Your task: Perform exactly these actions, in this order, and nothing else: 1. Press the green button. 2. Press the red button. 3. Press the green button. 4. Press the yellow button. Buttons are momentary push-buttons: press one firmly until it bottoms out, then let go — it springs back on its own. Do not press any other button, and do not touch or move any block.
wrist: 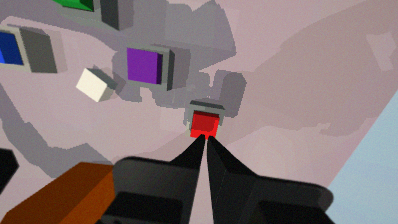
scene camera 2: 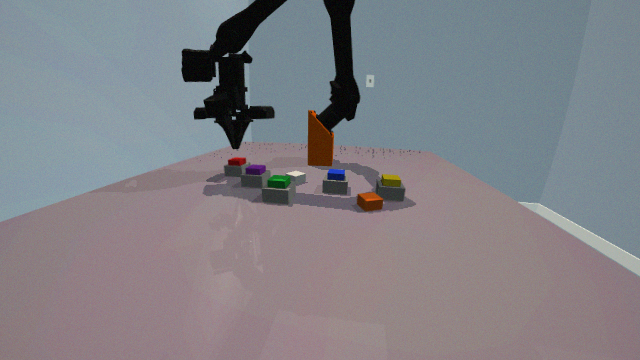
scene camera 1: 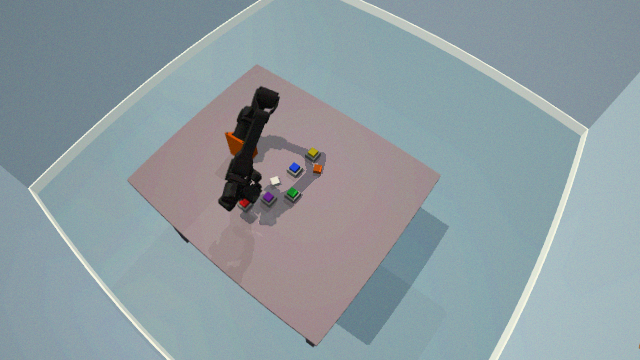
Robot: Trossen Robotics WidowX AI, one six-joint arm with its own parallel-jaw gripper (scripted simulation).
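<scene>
Scene camera 2 shows the gripper [scene camera 2: 236, 149], which is shut and holds nothing. In the wrist view the gripper [wrist: 205, 138] appears together with a white block [wrist: 93, 82] and a purple button [wrist: 145, 66].
</scene>
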